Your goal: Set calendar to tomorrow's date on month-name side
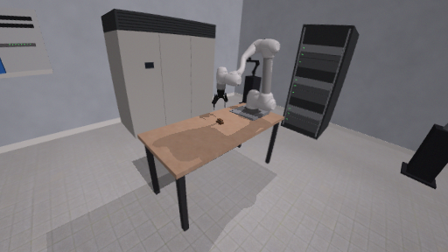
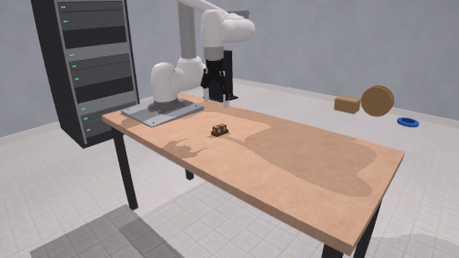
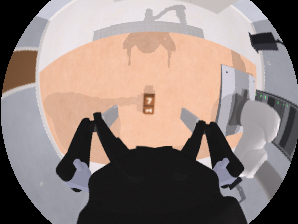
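The small brown wooden tray is 2 cm to the left of my hand and 16 cm below it.
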